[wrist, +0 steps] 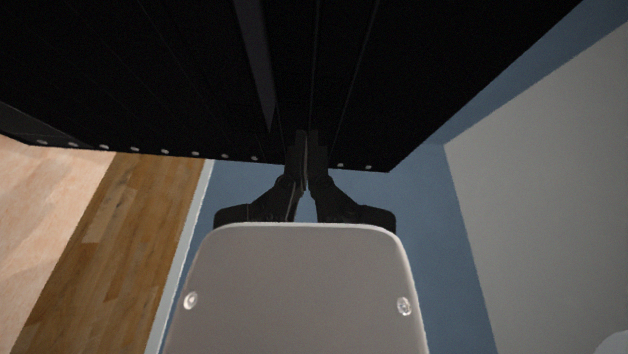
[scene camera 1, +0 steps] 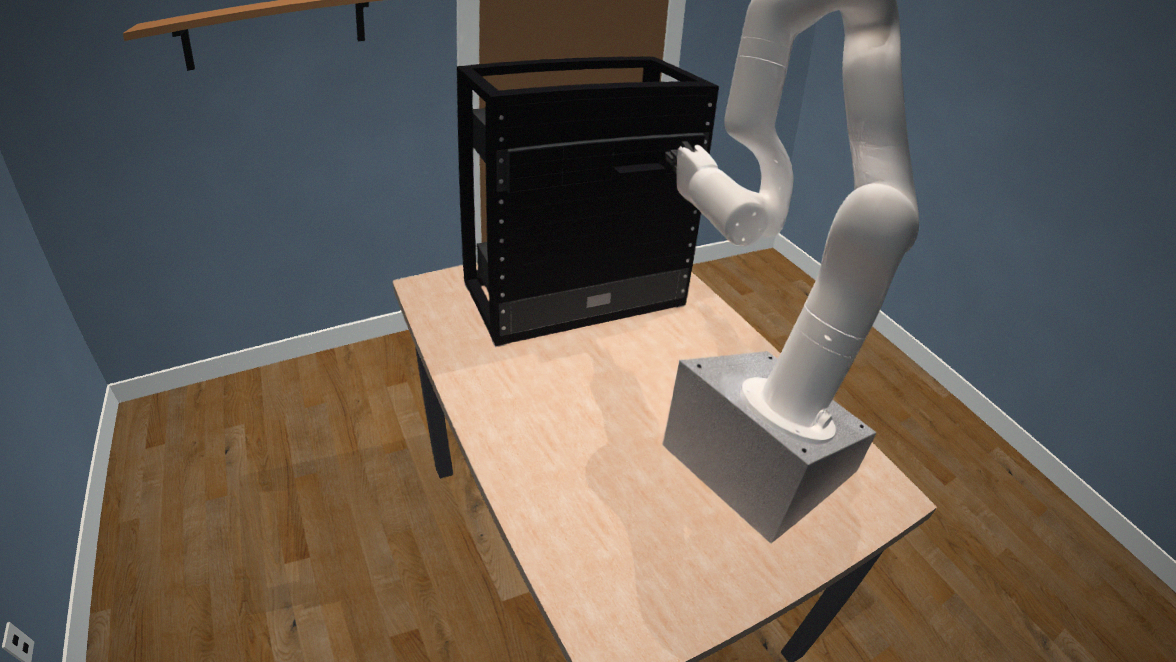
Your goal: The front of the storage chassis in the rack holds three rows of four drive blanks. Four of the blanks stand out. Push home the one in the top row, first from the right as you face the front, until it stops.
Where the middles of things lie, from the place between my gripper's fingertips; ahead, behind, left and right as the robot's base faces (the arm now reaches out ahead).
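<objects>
Position of the black rack [scene camera 1: 585,225] relative to my hand is 9 cm to the left of it, 19 cm ahead of it and 15 cm below it.
</objects>
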